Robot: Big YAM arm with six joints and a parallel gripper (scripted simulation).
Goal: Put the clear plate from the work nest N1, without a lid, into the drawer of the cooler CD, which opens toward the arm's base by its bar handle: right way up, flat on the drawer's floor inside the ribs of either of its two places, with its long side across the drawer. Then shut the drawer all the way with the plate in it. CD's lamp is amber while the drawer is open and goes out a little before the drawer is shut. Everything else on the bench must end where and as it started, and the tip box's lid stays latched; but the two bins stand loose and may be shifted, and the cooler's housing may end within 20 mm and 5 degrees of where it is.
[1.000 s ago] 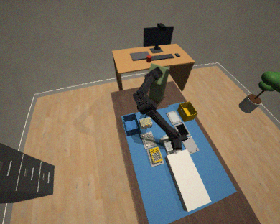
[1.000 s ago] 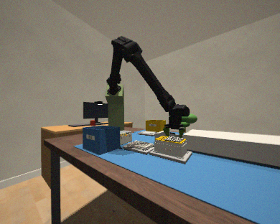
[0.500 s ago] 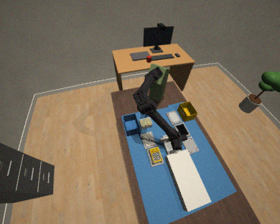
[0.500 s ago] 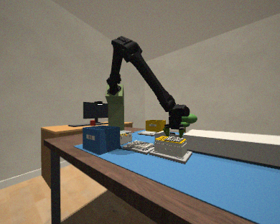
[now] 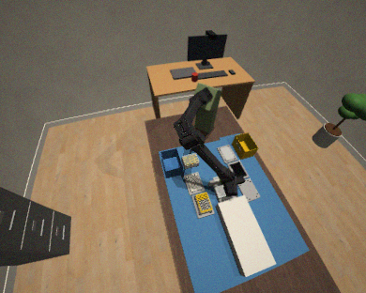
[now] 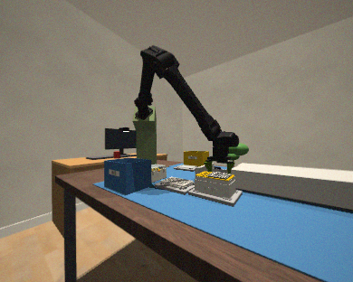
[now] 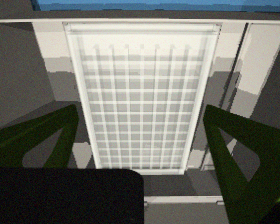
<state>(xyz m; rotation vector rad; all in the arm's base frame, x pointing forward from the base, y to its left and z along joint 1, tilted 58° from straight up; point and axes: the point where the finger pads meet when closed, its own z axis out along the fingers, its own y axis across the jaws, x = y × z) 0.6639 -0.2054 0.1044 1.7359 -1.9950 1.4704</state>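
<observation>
The clear plate is 1 cm to the right of my hand and 1 cm below it. The rest, counted from my hand: yellow-topped tip box (20 cm to the right, 3 cm behind, 3 cm above); cooler drawer (3 cm ahead, 2 cm to the right); grey work nest (15 cm to the left, 11 cm ahead, 2 cm below).
</observation>
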